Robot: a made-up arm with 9 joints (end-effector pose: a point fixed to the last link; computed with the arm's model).
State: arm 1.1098 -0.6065 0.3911 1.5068 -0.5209 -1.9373 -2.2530 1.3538 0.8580
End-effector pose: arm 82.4 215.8 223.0 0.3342 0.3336 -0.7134 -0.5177
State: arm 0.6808 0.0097 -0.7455 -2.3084 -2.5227 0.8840 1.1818 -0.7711 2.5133
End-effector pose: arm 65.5 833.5 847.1 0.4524 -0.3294 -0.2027 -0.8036
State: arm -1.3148 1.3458 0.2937 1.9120 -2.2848 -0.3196 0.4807 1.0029 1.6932
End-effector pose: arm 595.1 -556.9 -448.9 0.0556 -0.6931 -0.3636 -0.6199
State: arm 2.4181 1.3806 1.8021 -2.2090 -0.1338 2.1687 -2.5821 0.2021 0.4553
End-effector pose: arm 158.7 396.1 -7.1 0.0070 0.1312 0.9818 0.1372
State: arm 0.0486 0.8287 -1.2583 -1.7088 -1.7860 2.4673 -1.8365 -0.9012 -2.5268
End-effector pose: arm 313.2 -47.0 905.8 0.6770 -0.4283 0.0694 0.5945
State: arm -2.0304 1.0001 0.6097 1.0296 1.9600 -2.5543 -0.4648 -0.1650 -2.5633
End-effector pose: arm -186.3 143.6 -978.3 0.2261 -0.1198 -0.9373 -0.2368
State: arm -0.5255 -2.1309 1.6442 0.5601 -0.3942 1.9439 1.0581 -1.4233 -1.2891
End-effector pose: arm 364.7 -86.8 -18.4 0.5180 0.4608 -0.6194 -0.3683
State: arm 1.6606 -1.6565 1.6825 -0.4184 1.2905 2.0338 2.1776 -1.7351 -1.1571
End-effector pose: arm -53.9 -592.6 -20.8 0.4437 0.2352 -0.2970 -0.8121
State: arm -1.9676 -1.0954 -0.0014 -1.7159 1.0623 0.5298 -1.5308 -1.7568 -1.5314
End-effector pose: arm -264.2 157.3 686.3 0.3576 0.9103 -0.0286 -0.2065
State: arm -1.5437 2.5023 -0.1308 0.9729 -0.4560 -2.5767 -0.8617 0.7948 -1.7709
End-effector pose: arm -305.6 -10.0 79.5 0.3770 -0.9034 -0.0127 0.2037
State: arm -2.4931 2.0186 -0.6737 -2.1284 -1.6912 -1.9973 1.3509 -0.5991 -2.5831
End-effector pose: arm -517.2 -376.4 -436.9 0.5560 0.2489 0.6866 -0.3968
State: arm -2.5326 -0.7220 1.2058 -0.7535 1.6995 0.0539 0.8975 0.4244 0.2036
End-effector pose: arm -54.3 -589.6 1165.3 0.3111 0.9138 -0.1482 -0.2149
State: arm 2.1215 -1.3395 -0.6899 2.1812 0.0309 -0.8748 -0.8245 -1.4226 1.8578
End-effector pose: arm 586.9 -260.6 -833.1 0.0604 0.8706 0.4449 0.2013
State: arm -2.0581 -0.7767 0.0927 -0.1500 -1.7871 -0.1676 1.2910 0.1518 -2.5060
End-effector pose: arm 153.1 -454.2 -233.2 0.3729 0.6256 0.4859 0.4831
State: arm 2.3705 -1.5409 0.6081 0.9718 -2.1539 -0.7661 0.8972 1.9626 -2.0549
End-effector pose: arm 100.7 129.4 -530.1 0.1228 0.9676 -0.1760 -0.1328
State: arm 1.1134 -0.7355 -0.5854 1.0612 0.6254 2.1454 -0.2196 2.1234 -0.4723
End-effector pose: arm 1026.4 517.4 -406.1 0.8895 -0.1565 -0.4149 0.1103
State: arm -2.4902 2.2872 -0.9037 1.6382 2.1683 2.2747 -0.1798 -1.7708 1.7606
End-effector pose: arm -369.7 -842.9 -10.7 0.3539 0.5707 -0.0077 0.7409
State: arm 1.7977 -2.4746 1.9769 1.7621 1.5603 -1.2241 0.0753 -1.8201 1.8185
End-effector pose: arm 809.0 -172.8 -443.5 0.5357 -0.2373 0.5377 -0.6064
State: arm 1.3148 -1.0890 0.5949 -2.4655 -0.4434 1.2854 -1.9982 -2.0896 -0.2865
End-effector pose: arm 343.4 -196.5 -509.3 0.2555 -0.4021 -0.3413 0.8103
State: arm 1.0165 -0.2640 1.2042 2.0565 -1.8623 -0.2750 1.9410 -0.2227 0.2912
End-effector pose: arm 630.2 467.4 -292.7 0.1934 0.0666 0.9241 -0.3228
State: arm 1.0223 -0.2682 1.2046 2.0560 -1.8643 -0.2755 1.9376 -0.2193 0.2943
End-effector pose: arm 628.0 466.4 -298.6 0.1920 0.0638 0.9237 -0.3253
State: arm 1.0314 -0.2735 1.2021 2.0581 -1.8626 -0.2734 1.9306 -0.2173 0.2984
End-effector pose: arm 623.7 463.7 -309.3 0.1918 0.0579 0.9219 -0.3315
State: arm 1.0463 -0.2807 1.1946 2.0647 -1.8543 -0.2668 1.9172 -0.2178 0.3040
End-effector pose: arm 615.8 457.5 -328.3 0.1938 0.0467 0.9174 -0.3444
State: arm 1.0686 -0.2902 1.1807 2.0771 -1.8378 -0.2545 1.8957 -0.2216 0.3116
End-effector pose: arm 603.6 445.7 -357.0 0.1987 0.0290 0.9090 -0.3654
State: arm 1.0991 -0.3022 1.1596 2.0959 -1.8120 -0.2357 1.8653 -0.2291 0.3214
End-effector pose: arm 586.9 425.8 -395.6 0.2066 0.0036 0.8953 -0.3947
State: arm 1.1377 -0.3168 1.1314 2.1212 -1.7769 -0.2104 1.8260 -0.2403 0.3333
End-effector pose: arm 566.6 394.9 -442.0 0.2173 -0.0294 0.8751 -0.4314
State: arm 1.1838 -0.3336 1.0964 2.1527 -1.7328 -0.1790 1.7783 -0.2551 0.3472
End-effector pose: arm 544.3 350.7 -492.5 0.2307 -0.0698 0.8471 -0.4736
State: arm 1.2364 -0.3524 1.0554 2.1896 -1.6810 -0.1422 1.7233 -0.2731 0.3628
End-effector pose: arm 522.2 292.3 -542.2 0.2458 -0.1167 0.8107 -0.5184
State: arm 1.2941 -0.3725 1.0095 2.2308 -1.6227 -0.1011 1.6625 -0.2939 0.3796
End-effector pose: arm 502.8 220.6 -586.0 0.2618 -0.1687 0.7658 -0.5626
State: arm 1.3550 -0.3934 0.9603 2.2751 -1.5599 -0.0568 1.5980 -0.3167 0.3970
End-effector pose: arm 488.1 139.3 -619.3 0.2775 -0.2240 0.7134 -0.6032
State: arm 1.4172 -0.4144 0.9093 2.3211 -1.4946 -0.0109 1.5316 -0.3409 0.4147
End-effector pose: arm 479.6 53.4 -639.6 0.2919 -0.2807 0.6554 -0.6375
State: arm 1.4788 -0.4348 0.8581 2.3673 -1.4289 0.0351 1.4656 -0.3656 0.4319
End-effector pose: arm 477.4 -31.3 -646.4 0.3039 -0.3365 0.5944 -0.6642
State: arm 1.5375 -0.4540 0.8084 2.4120 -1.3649 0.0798 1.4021 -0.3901 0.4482
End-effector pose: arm 480.6 -109.5 -641.7 0.3131 -0.3893 0.5336 -0.6824
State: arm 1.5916 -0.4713 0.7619 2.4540 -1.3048 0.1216 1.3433 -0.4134 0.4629
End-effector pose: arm 487.8 -177.6 -628.7 0.3193 -0.4372 0.4758 -0.6931
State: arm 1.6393 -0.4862 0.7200 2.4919 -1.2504 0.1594 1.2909 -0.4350 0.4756
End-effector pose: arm 497.2 -233.7 -611.0 0.3231 -0.4789 0.4237 -0.6976
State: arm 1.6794 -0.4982 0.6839 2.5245 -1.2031 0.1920 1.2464 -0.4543 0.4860
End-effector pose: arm 507.0 -277.3 -592.2 0.3250 -0.5134 0.3793 -0.6978
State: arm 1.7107 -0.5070 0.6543 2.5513 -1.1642 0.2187 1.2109 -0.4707 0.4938
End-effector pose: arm 516.2 -309.1 -575.0 0.3260 -0.5403 0.3438 -0.6954
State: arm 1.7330 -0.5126 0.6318 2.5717 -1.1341 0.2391 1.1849 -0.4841 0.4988
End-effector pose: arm 523.7 -330.4 -561.0 0.3268 -0.5596 0.3175 -0.6923
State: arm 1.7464 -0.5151 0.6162 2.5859 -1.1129 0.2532 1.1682 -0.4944 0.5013
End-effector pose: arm 529.5 -342.7 -551.2 0.3280 -0.5719 0.3002 -0.6894
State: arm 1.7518 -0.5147 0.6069 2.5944 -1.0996 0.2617 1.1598 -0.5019 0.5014
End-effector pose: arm 533.4 -347.8 -545.3 0.3300 -0.5780 0.2908 -0.6874
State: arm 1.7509 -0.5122 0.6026 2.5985 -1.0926 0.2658 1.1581 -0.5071 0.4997
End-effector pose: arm 535.7 -347.4 -542.8 0.3326 -0.5793 0.2877 -0.6863
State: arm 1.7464 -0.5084 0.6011 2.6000 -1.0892 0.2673 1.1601 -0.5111 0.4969
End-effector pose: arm 537.3 -344.0 -542.2 0.3357 -0.5779 0.2881 -0.6858
